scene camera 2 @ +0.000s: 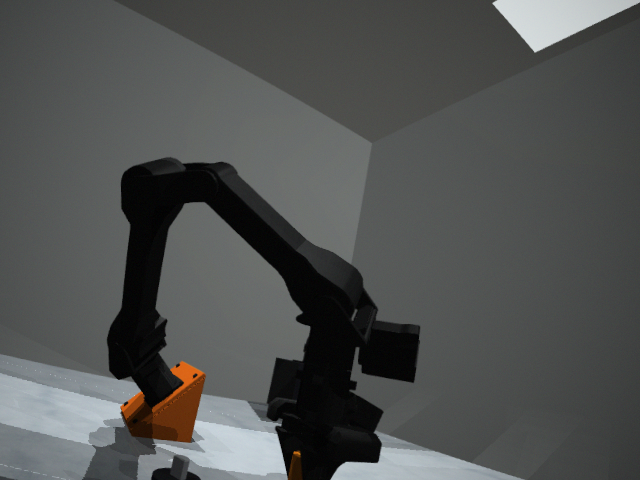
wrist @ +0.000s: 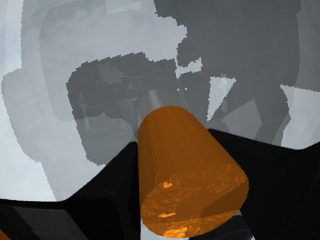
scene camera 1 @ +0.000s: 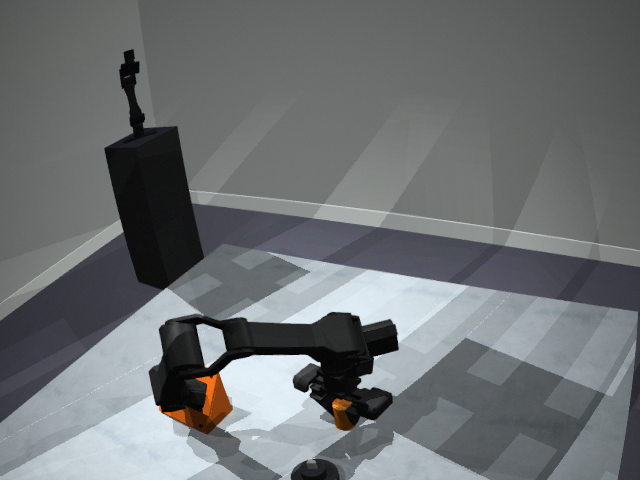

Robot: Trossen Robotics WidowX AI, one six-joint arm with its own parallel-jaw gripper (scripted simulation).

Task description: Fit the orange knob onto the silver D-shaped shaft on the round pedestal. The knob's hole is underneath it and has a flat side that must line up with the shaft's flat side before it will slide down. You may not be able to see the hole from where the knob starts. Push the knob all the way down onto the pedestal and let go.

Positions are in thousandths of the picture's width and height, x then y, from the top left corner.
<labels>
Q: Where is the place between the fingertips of the gripper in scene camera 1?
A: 540, 876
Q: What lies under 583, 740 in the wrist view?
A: An orange knob.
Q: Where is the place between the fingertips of the gripper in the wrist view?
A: At 539, 594
</labels>
